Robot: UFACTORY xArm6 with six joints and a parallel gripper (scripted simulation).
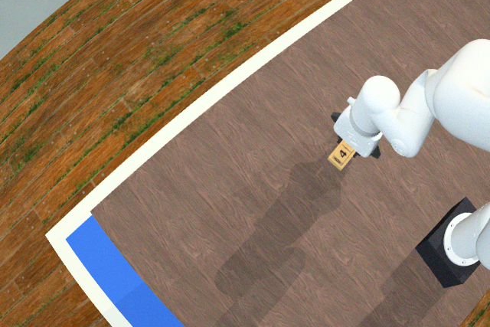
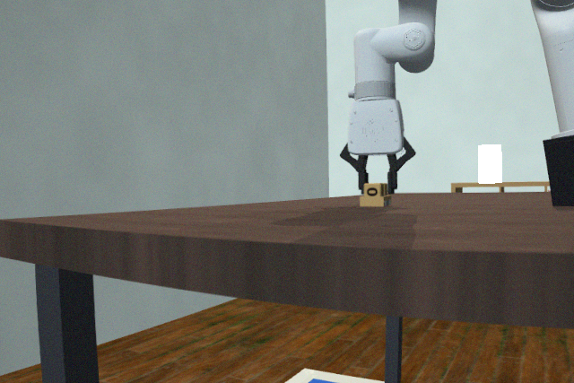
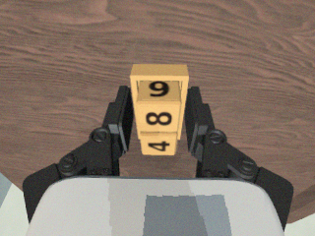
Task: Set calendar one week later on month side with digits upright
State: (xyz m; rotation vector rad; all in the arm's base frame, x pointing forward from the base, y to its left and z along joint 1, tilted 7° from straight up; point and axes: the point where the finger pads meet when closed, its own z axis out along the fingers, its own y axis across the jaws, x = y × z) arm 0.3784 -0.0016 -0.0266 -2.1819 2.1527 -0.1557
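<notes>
The wooden cube lies 10 mm below my hand. From my hand the other things lie so: tray (20 mm to the left, 30 mm below).
</notes>
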